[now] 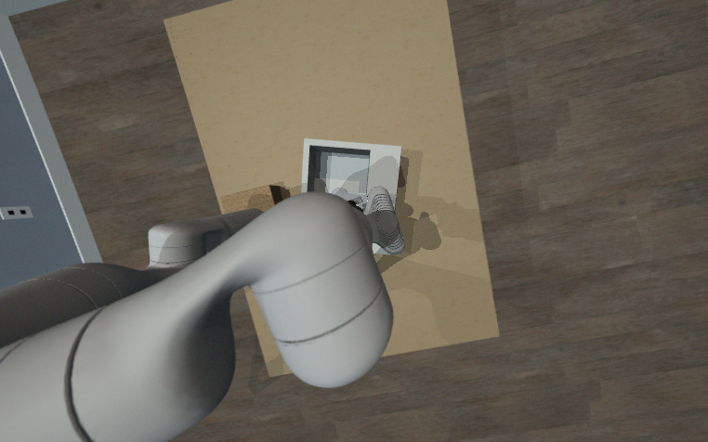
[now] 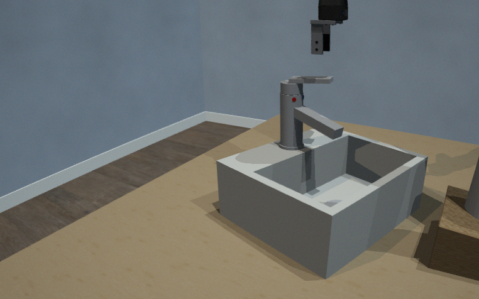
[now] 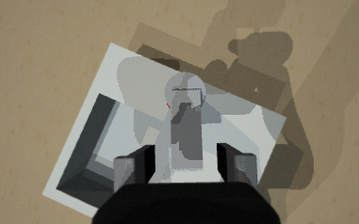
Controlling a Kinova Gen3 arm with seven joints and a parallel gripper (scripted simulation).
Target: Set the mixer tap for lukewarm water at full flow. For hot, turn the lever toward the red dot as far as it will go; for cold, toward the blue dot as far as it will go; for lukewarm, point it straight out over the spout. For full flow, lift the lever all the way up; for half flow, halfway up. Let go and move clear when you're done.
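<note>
The flat lever lies 70 mm below my hand and 20 mm ahead of it. From my hand the other things lie so: grey square sink (310 mm below, 50 mm to the left, 50 mm behind); grey mixer tap (120 mm below, 40 mm ahead, 10 mm to the left).
</note>
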